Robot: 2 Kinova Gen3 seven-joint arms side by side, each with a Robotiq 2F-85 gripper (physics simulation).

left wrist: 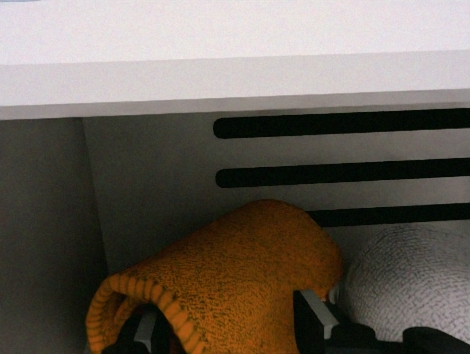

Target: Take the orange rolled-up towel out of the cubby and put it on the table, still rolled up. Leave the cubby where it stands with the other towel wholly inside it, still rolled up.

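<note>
The orange rolled-up towel (240, 265) lies slantwise inside the cubby (145, 165), its stitched, hollow end at the lower left and its rounded end toward the back. My left gripper (231, 320) is open, with its fingertips wide apart at the lower edge of the left wrist view. One fingertip overlaps the towel's hollow end; the other is over its right side. Part of the orange towel shows between them. Whether either finger touches it is unclear. The other towel, whitish and rolled up (410, 280), is inside the cubby at the right, partly cut off. My right gripper does not show.
The cubby's thick white top edge (225, 80) runs across above the towels. Its dark side wall (45, 215) stands close at the left. The back wall has long dark slots (350, 172). The whitish towel is close to the right finger.
</note>
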